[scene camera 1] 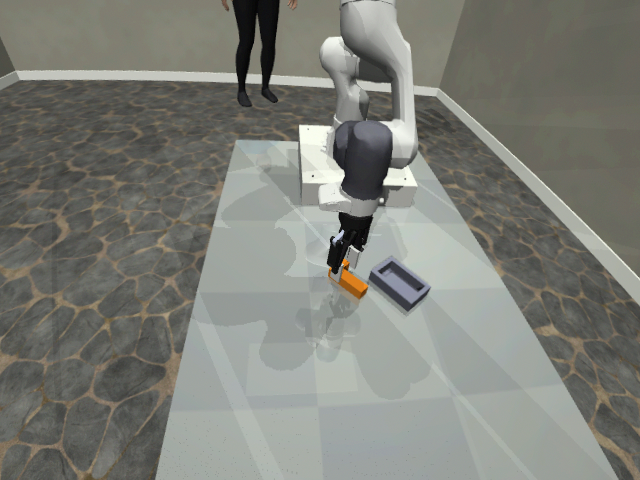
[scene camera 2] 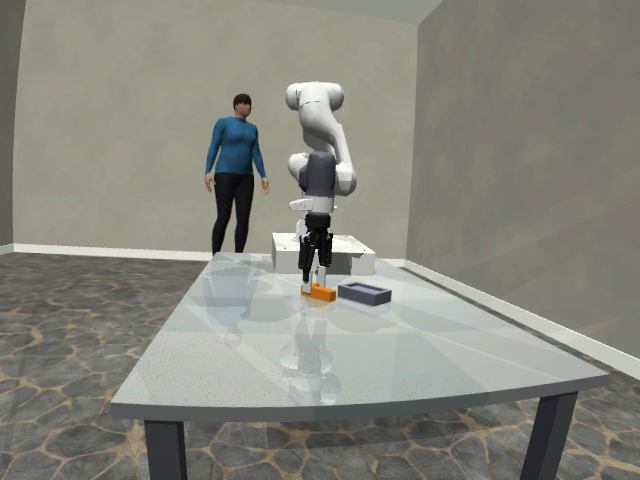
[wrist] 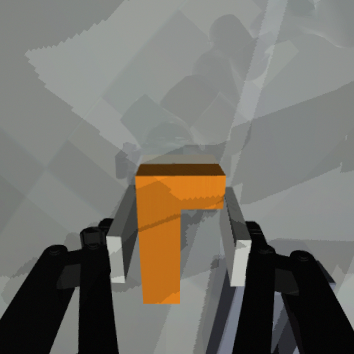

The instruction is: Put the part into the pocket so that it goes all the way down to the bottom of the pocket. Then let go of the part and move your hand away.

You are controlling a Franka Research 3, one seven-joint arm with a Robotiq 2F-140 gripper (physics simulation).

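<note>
The orange L-shaped part [scene camera 1: 353, 285] [scene camera 2: 324, 294] [wrist: 161, 250] lies flat at table level, left of the pocket block in both scene views. My gripper [scene camera 1: 344, 266] [scene camera 2: 314, 285] [wrist: 179, 204] is shut on it. In the wrist view the pads meet the outer side of the long leg and the end of the short leg. The long leg reaches toward the bottom of that view. The grey-blue block [scene camera 1: 391, 295] [scene camera 2: 356, 296] with the pocket stands apart from the part, and its pocket is empty. In the wrist view the right finger hides much of the block.
The pale glossy table [scene camera 1: 248, 439] [scene camera 2: 361, 372] carries the white robot base [scene camera 1: 315, 170] [scene camera 2: 289, 260] at its back. A person [scene camera 1: 255, 46] [scene camera 2: 235, 149] stands on the floor behind the table, left of the arm in the scene views.
</note>
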